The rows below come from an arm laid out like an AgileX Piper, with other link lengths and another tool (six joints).
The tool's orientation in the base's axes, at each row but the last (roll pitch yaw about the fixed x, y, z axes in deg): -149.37 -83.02 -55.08; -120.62 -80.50 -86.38; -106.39 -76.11 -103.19; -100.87 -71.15 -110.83; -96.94 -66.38 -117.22
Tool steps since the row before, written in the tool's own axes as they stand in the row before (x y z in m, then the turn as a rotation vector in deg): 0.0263 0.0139 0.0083 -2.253 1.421 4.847; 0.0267 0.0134 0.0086 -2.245 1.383 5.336; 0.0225 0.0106 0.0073 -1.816 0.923 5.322; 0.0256 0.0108 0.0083 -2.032 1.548 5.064; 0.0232 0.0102 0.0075 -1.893 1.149 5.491
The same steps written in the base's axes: 0.0036 -0.0186 0.0244 3.647 -3.045 -2.831; 0.0018 -0.0200 0.0237 4.100 -3.231 -2.859; 0.0000 -0.0177 0.0189 4.288 -2.937 -2.336; -0.0013 -0.0207 0.0203 3.776 -3.240 -2.723; -0.0034 -0.0201 0.0168 4.315 -3.225 -2.457
